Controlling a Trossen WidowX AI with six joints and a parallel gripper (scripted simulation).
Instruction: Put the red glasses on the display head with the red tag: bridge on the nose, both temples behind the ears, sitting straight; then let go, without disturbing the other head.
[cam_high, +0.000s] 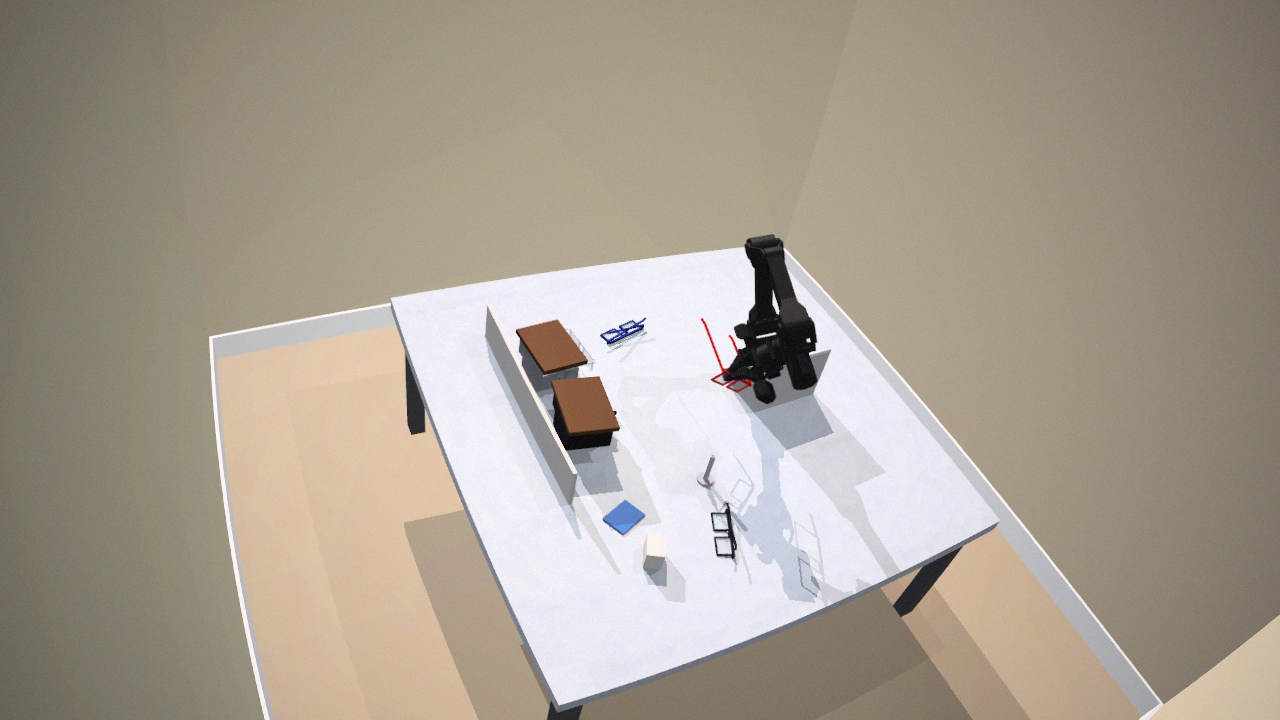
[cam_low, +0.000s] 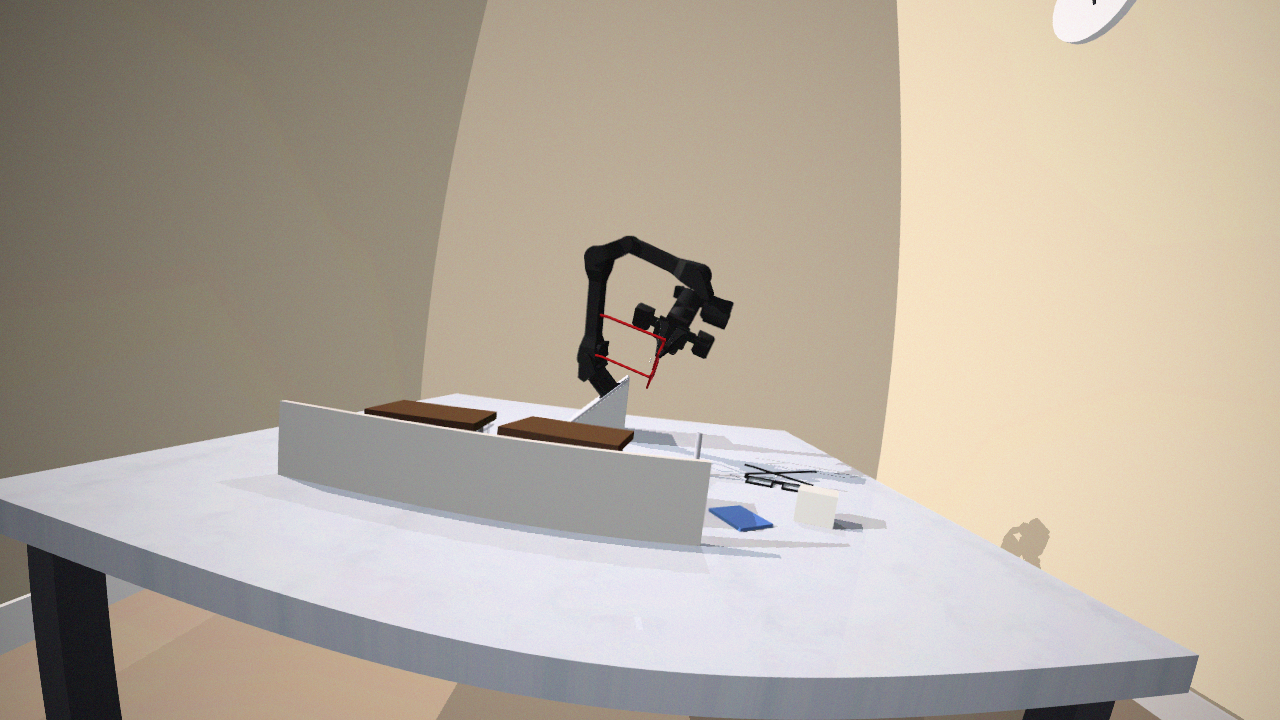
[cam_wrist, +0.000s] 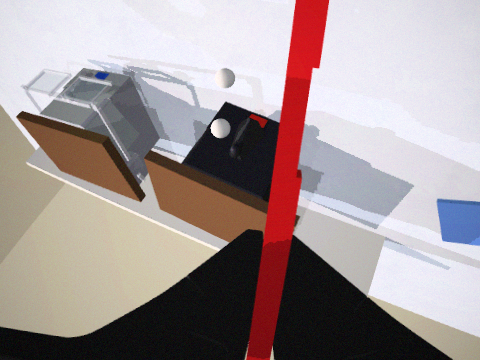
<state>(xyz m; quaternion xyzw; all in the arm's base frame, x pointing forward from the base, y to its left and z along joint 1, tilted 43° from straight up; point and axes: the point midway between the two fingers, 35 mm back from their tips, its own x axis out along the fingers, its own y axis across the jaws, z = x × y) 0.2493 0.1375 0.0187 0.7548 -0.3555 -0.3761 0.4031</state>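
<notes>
Now: gripper tip 230 mm short of the dark head, 170 mm above it and 160 mm to the left of it. From my gripper tip the other things lie so: blue card 300 mm ahead, 230 mm below, 100 mm to the left; white cube 310 mm ahead, 220 mm to the left, 200 mm below; grey peg stand 210 mm below, 90 mm to the left, 60 mm ahead.
</notes>
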